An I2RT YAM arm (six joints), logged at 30 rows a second.
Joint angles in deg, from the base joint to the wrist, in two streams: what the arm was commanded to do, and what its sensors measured. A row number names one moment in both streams.
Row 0, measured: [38.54 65.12 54.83 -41.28 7.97 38.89]
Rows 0 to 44, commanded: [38.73 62.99 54.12 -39.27 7.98 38.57]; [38.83 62.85 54.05 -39.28 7.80 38.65]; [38.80 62.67 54.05 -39.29 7.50 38.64]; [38.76 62.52 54.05 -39.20 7.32 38.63]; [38.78 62.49 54.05 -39.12 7.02 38.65]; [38.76 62.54 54.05 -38.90 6.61 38.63]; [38.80 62.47 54.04 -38.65 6.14 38.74]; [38.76 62.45 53.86 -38.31 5.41 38.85]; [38.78 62.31 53.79 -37.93 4.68 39.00]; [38.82 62.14 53.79 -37.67 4.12 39.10]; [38.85 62.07 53.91 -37.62 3.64 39.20]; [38.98 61.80 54.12 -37.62 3.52 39.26]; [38.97 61.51 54.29 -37.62 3.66 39.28]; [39.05 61.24 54.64 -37.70 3.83 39.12]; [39.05 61.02 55.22 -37.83 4.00 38.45]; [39.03 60.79 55.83 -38.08 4.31 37.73]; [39.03 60.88 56.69 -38.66 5.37 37.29]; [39.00 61.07 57.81 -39.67 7.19 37.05]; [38.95 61.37 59.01 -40.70 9.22 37.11]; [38.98 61.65 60.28 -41.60 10.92 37.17]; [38.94 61.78 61.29 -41.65 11.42 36.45]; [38.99 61.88 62.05 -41.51 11.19 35.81]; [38.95 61.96 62.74 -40.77 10.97 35.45]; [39.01 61.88 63.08 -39.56 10.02 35.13]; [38.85 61.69 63.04 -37.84 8.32 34.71]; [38.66 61.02 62.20 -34.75 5.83 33.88]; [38.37 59.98 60.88 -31.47 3.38 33.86]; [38.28 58.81 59.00 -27.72 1.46 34.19]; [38.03 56.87 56.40 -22.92 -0.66 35.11]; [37.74 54.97 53.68 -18.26 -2.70 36.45]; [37.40 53.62 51.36 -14.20 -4.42 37.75]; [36.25 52.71 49.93 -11.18 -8.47 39.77]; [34.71 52.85 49.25 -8.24 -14.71 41.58]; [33.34 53.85 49.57 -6.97 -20.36 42.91]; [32.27 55.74 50.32 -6.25 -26.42 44.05]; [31.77 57.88 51.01 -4.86 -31.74 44.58]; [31.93 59.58 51.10 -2.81 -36.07 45.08]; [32.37 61.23 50.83 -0.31 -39.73 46.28]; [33.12 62.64 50.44 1.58 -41.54 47.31]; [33.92 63.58 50.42 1.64 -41.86 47.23]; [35.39 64.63 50.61 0.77 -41.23 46.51]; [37.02 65.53 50.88 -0.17 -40.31 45.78]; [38.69 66.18 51.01 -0.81 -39.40 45.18]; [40.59 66.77 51.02 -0.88 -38.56 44.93]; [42.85 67.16 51.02 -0.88 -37.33 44.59]
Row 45, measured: [38.98 66.70 50.54 -4.95 -34.70 44.84]
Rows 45 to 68, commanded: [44.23 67.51 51.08 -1.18 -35.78 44.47]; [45.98 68.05 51.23 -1.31 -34.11 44.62]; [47.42 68.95 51.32 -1.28 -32.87 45.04]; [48.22 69.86 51.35 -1.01 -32.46 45.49]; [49.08 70.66 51.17 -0.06 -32.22 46.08]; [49.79 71.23 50.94 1.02 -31.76 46.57]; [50.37 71.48 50.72 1.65 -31.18 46.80]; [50.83 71.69 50.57 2.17 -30.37 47.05]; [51.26 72.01 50.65 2.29 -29.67 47.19]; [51.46 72.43 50.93 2.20 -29.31 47.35]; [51.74 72.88 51.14 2.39 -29.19 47.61]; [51.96 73.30 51.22 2.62 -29.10 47.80]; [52.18 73.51 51.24 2.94 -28.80 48.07]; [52.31 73.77 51.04 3.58 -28.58 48.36]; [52.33 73.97 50.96 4.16 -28.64 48.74]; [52.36 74.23 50.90 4.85 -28.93 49.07]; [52.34 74.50 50.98 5.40 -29.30 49.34]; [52.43 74.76 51.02 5.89 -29.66 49.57]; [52.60 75.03 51.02 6.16 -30.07 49.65]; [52.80 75.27 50.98 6.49 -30.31 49.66]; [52.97 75.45 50.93 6.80 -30.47 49.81]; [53.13 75.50 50.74 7.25 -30.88 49.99]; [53.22 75.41 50.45 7.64 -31.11 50.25]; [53.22 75.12 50.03 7.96 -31.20 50.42]
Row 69, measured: [52.75 75.26 50.54 3.46 -30.37 49.69]
